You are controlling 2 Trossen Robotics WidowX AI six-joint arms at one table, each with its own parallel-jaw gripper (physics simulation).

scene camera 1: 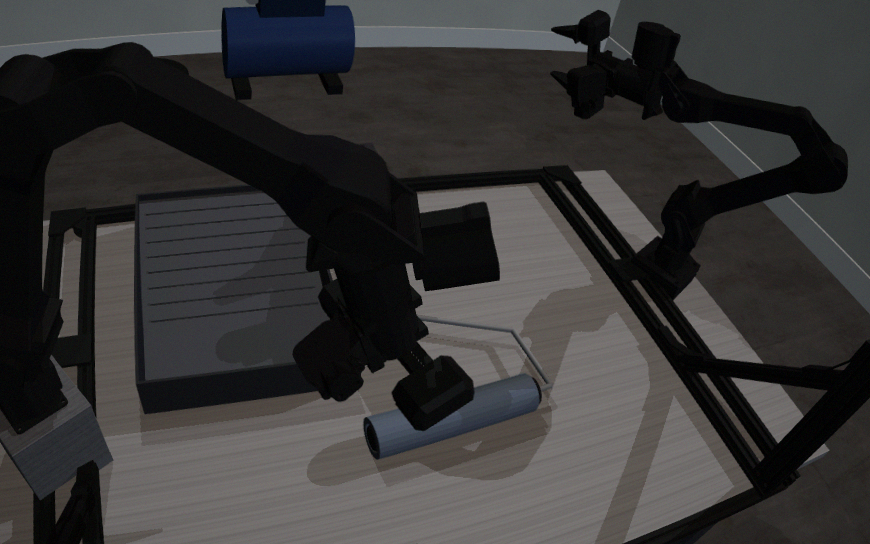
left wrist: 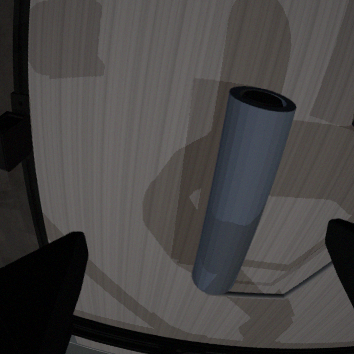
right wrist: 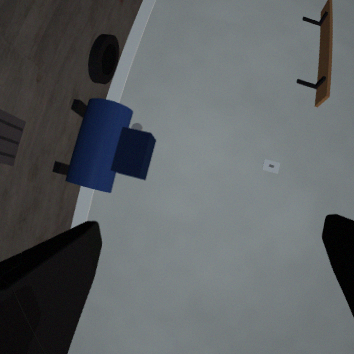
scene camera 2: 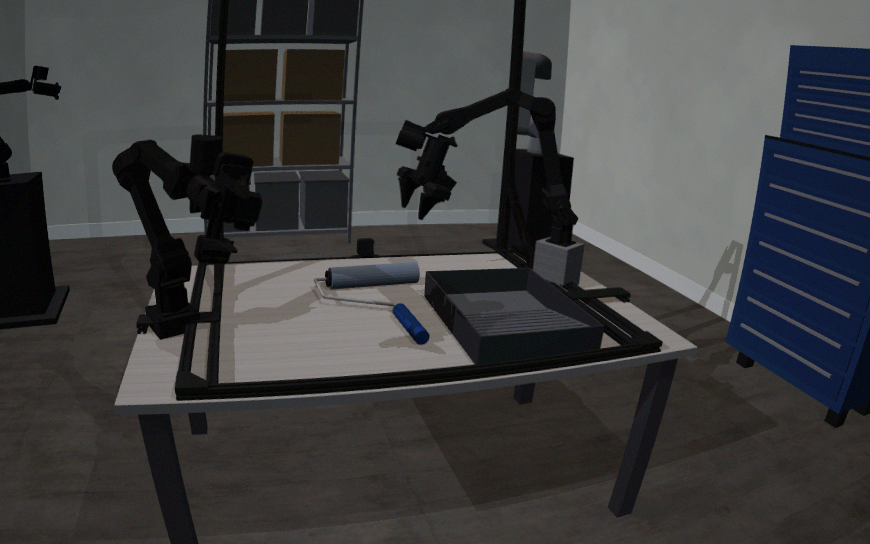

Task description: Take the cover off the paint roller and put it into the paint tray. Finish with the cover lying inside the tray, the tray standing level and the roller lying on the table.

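Frame: origin at the left arm's base, x ahead, y left, z up, level; metres.
Seen in the pictures: left gripper, fingertip midpoint: (left wrist: 210, 240) (scene camera 2: 411, 213); right gripper, fingertip midpoint: (scene camera 1: 552, 50) (right wrist: 214, 231) (scene camera 2: 241, 225); left arm's base, link origin: (scene camera 1: 30, 400) (scene camera 2: 560, 242); right arm's base, link origin: (scene camera 1: 668, 260) (scene camera 2: 171, 309).
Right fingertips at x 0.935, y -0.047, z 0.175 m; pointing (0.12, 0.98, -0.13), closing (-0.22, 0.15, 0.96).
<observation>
Pixels of each thing's top centre, then the offset from my right fingertips to it. "spot": a spot on its surface instead.
- grey-blue cover, top centre: (left wrist: 235, 228) (scene camera 1: 458, 402) (scene camera 2: 374, 265) 0.536 m back, 0.257 m right, 0.240 m down
- thin wire frame, surface spot: (scene camera 1: 471, 324) (scene camera 2: 351, 298) spot: 0.390 m back, 0.177 m right, 0.269 m down
- blue handle, surface spot: (scene camera 2: 410, 323) spot: 0.384 m back, 0.016 m left, 0.264 m down
- dark tray, top centre: (scene camera 1: 230, 265) (scene camera 2: 509, 296) 0.598 m back, 0.112 m left, 0.229 m down
The grey-blue cover (scene camera 1: 497, 402) (scene camera 2: 375, 275) (left wrist: 245, 175) is on the roller, which lies on the table. Its open end faces left in scene camera 1. The thin wire frame (scene camera 1: 471, 324) (scene camera 2: 359, 301) leads to the blue handle (scene camera 2: 410, 323), hidden by the left arm in scene camera 1. The dark tray (scene camera 1: 224, 389) (scene camera 2: 538, 344) stands level and empty beside the roller. My left gripper (scene camera 2: 413, 211) (left wrist: 210, 240) is open and empty, above the table with the cover below it. My right gripper (scene camera 1: 554, 52) (right wrist: 214, 231) is open and empty, raised high, away from the roller.
A black rail frame (scene camera 1: 474, 182) (scene camera 2: 384, 378) runs around the table's edges. The left arm stands on a grey block (scene camera 2: 558, 261). A blue tank (scene camera 1: 288, 41) (right wrist: 100, 145) stands on the floor beyond the table.
</observation>
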